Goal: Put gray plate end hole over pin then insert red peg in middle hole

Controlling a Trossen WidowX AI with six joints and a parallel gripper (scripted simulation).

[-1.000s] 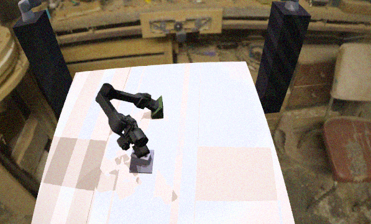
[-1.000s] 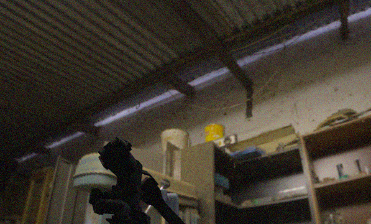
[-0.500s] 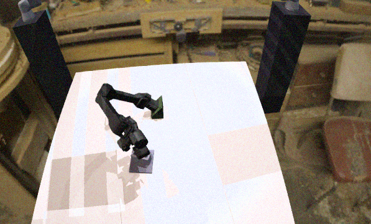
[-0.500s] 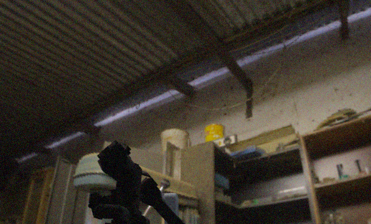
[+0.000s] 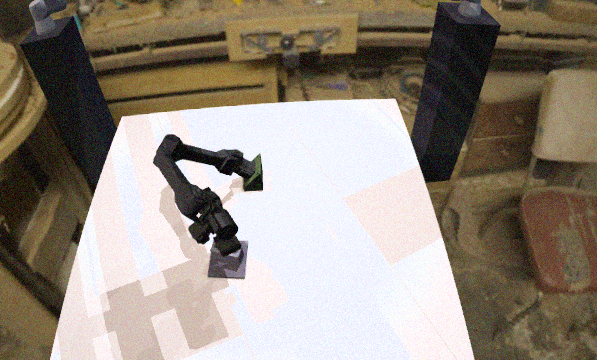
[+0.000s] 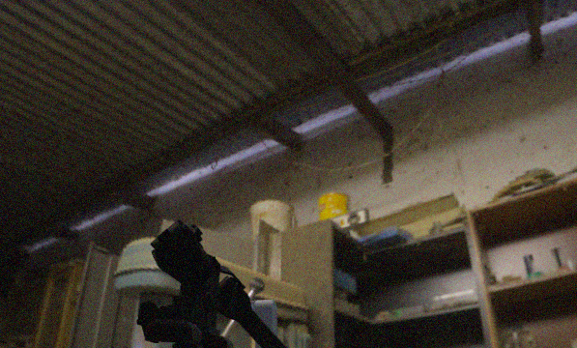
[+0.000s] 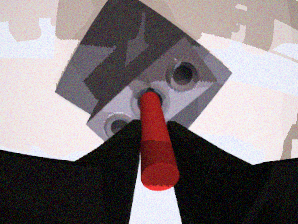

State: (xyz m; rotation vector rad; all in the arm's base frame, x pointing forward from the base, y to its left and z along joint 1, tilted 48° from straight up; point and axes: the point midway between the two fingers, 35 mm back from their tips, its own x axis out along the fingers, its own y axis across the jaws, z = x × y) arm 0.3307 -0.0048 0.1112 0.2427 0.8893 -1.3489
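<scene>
My gripper tip is now right at the red peg. From my gripper tip the other things lie so: gray plate 50 mm below; dark square base 90 mm below, 10 mm to the left, 10 mm ahead.
</scene>
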